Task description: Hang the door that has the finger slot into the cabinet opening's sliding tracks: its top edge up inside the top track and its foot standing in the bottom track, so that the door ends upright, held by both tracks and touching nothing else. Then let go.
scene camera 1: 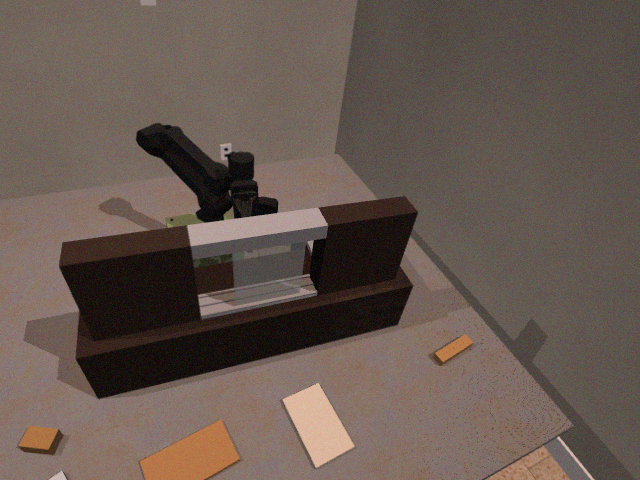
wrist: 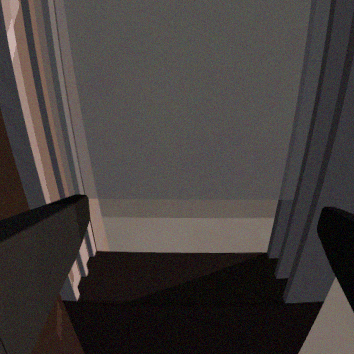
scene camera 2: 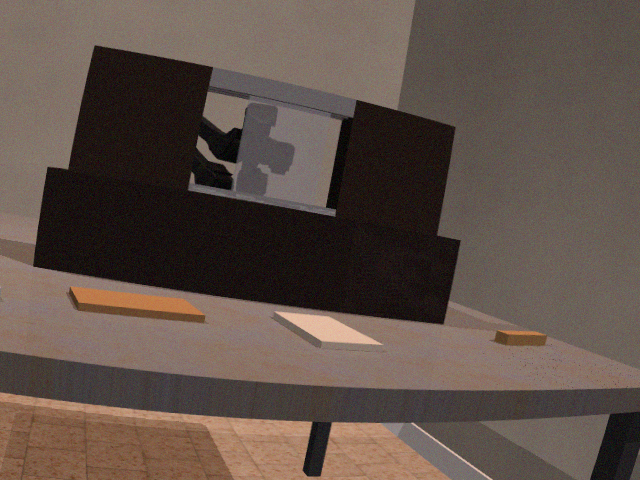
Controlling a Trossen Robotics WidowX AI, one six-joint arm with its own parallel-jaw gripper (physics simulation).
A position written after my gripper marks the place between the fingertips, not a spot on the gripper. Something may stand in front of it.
Note:
My gripper (wrist: 205, 213) is open, holding nothing. The table carries an orange-brown panel (scene camera 1: 211, 445) and a cream panel (scene camera 1: 324, 437).
The cream panel shows as well in scene camera 2 (scene camera 2: 325, 332). The orange-brown panel shows as well in scene camera 2 (scene camera 2: 90, 300). The wrist view misses the cream panel, which is hidden by a grey bottom track. The wrist view misses the orange-brown panel, which is hidden by a grey bottom track.

